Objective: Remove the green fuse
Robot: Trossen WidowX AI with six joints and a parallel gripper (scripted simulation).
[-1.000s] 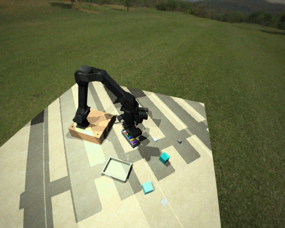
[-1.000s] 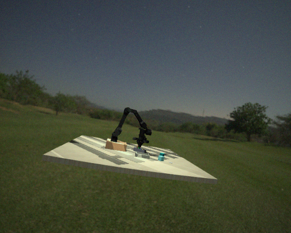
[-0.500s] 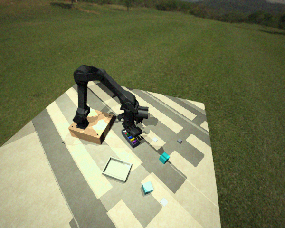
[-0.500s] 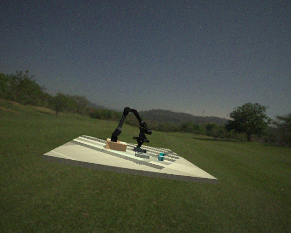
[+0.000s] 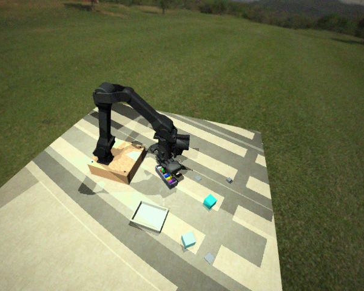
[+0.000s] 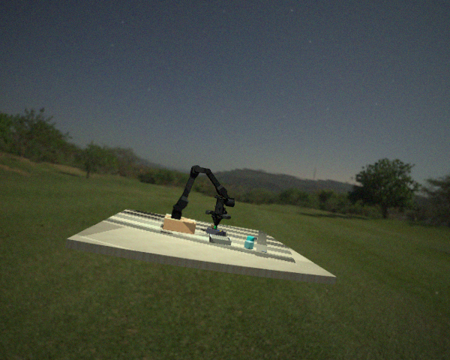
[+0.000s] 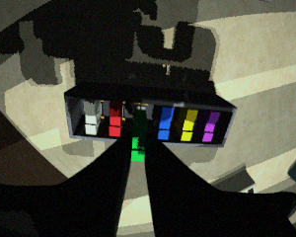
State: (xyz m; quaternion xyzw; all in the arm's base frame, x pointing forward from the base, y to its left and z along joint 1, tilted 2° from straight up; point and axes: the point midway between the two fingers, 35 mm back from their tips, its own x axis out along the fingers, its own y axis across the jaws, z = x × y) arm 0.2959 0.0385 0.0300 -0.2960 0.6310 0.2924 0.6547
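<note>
Right now my gripper tip is 23 cm to the left of the tray and 6 cm above it. From my gripper tip the other things lie so: green fuse 1 cm below.
</note>
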